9 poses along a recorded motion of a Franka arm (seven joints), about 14 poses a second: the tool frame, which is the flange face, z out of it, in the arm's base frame.
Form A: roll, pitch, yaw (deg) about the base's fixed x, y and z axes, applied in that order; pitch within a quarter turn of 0, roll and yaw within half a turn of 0; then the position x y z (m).
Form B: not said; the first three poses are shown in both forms.
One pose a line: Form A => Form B
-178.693 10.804 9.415 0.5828 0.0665 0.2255 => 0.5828 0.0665 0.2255 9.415 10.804 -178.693
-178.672 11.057 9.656 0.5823 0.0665 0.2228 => 0.5823 0.0665 0.2228 9.656 11.057 -178.672
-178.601 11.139 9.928 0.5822 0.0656 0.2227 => 0.5822 0.0656 0.2227 9.928 11.139 -178.601
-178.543 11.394 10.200 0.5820 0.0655 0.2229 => 0.5820 0.0655 0.2229 10.200 11.394 -178.543
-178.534 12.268 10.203 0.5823 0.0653 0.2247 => 0.5823 0.0653 0.2247 10.203 12.268 -178.534
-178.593 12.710 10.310 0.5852 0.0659 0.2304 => 0.5852 0.0659 0.2304 10.310 12.710 -178.593
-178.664 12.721 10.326 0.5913 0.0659 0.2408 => 0.5913 0.0659 0.2408 10.326 12.721 -178.664
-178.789 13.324 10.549 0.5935 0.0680 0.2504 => 0.5935 0.0680 0.2504 10.549 13.324 -178.789
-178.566 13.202 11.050 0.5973 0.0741 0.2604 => 0.5973 0.0741 0.2604 11.050 13.202 -178.566
